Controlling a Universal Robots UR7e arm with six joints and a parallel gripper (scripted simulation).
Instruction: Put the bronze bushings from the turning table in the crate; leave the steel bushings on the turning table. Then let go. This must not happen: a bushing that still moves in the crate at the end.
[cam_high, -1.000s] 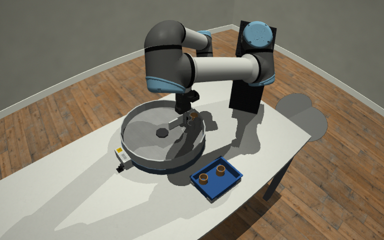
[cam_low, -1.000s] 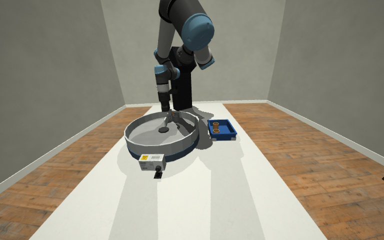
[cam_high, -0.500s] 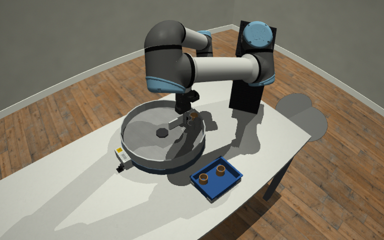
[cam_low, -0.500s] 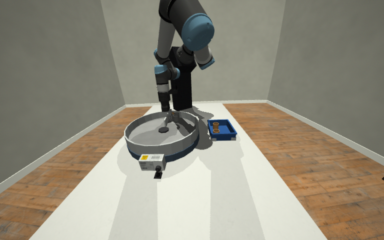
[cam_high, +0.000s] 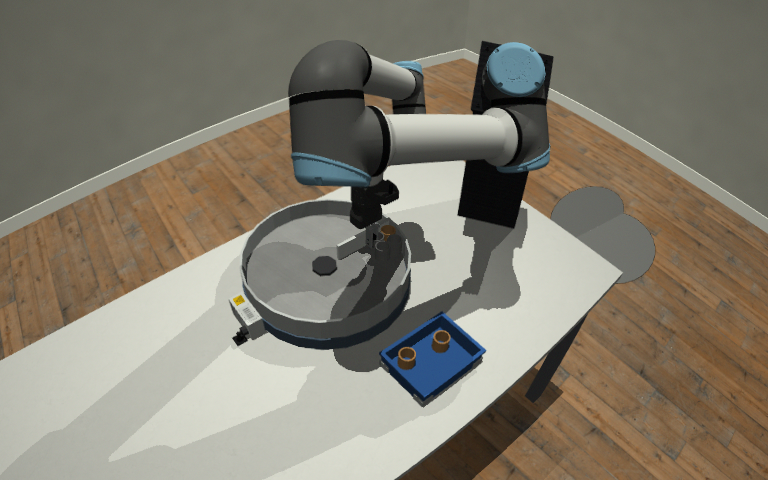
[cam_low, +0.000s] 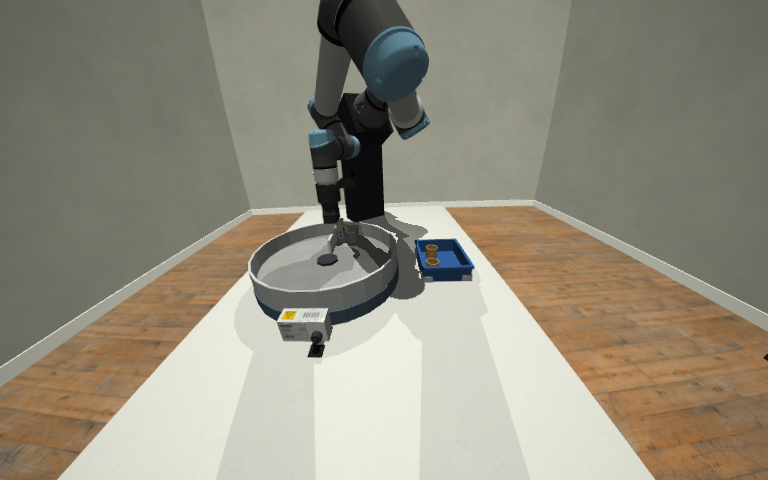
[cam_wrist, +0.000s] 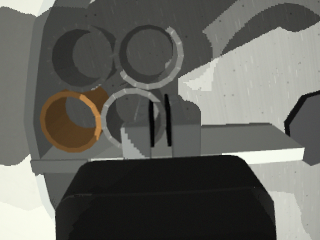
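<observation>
Now: the round turning table 13 cm ahead of my hand, 4 cm below it and 3 cm to the left of it. The rest, counted from my hand: blue crate 34 cm to the left, 6 cm below, 6 cm behind.
</observation>
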